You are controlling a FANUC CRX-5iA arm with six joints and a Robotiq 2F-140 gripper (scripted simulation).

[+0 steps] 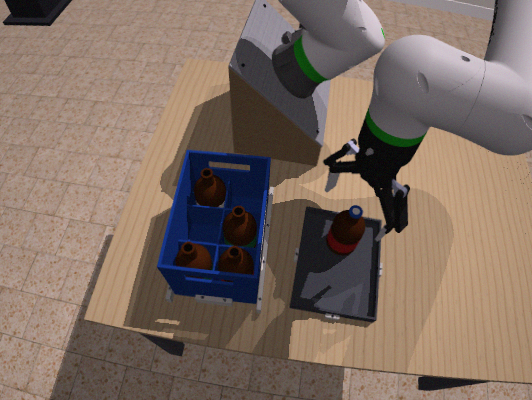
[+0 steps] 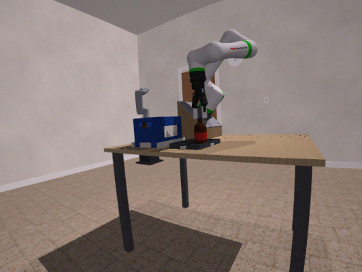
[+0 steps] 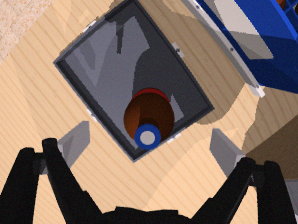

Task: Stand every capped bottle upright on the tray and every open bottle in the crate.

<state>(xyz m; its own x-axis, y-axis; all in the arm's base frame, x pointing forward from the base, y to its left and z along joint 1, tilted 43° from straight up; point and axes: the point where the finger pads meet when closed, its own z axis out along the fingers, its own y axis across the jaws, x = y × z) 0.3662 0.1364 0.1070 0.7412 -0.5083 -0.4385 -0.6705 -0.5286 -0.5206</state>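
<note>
Now: the capped bottle 8 cm below my hand. Also, from my hand: dark grey tray 6 cm ahead, 15 cm below; then blue crate 5 cm ahead, 28 cm to the right, 8 cm below.
</note>
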